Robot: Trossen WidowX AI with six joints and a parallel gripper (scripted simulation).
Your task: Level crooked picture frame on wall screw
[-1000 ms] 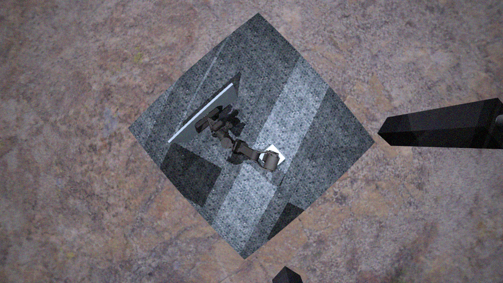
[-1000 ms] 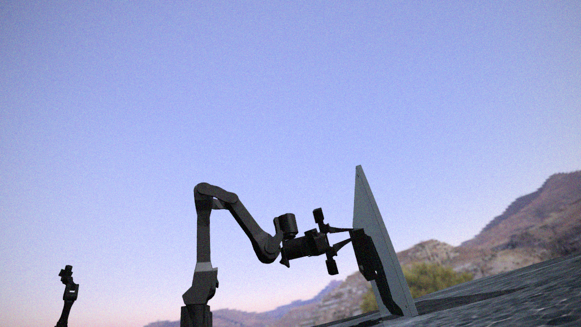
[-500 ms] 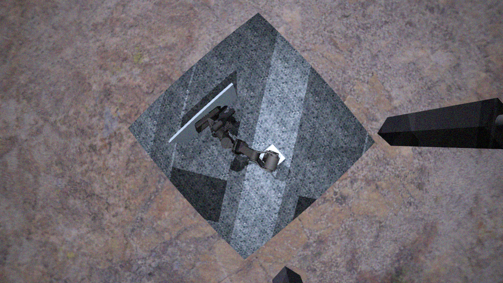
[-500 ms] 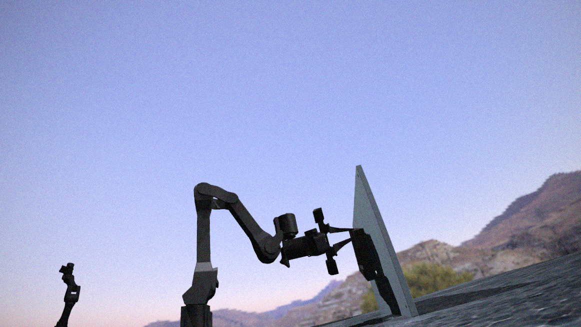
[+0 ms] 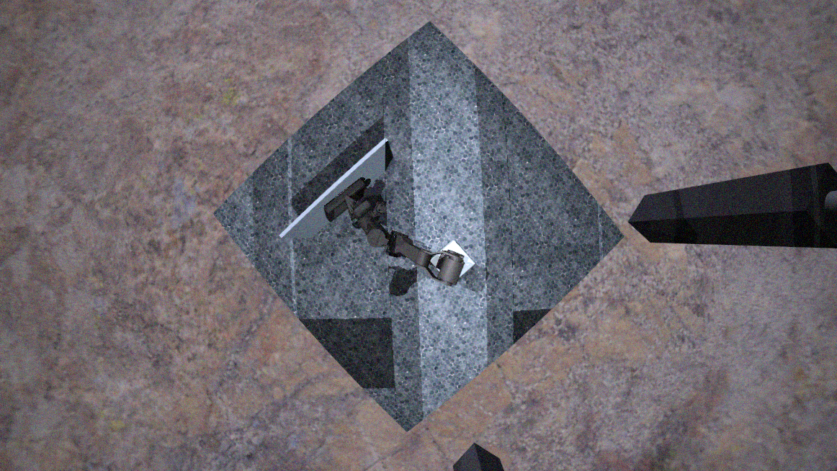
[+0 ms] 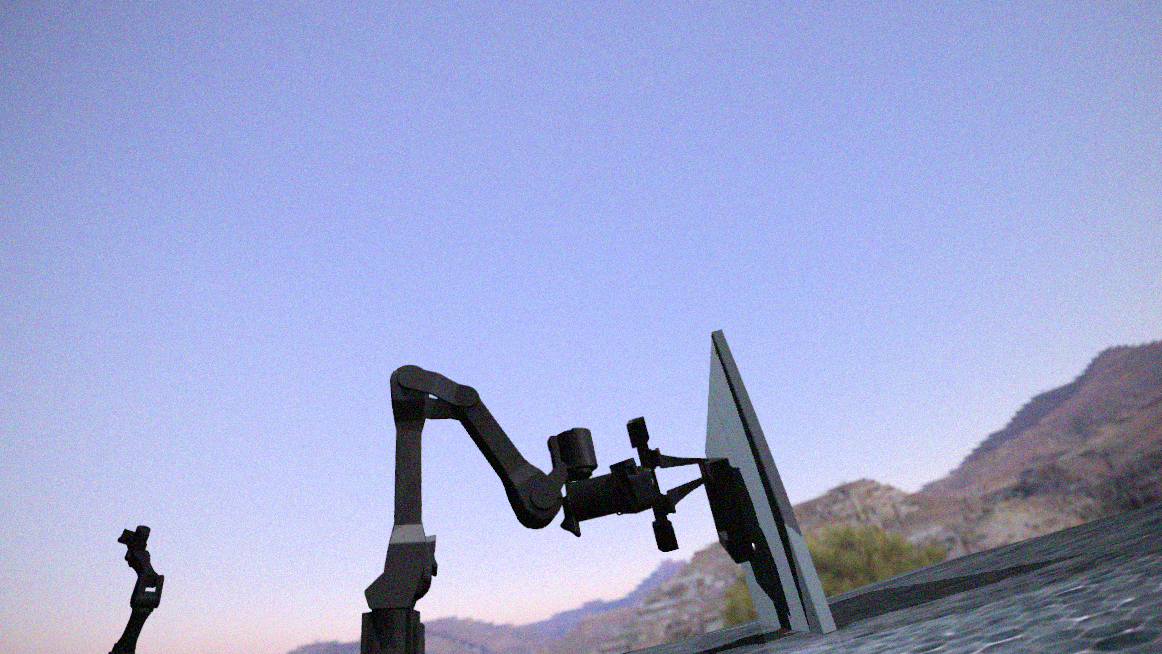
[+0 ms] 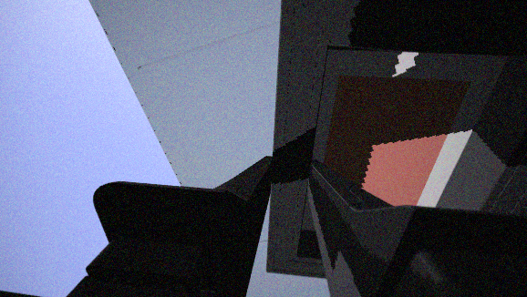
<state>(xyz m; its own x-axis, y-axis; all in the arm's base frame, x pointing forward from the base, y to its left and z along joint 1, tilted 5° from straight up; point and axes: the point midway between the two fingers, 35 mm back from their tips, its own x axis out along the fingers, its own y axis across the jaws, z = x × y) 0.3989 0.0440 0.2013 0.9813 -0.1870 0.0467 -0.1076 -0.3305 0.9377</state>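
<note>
Right now my gripper tip is 1 cm short of the picture frame, 1 cm to the right of it and 5 cm above it. Also, from my gripper tip: wall panel: 2 cm ahead, 7 cm below.
</note>
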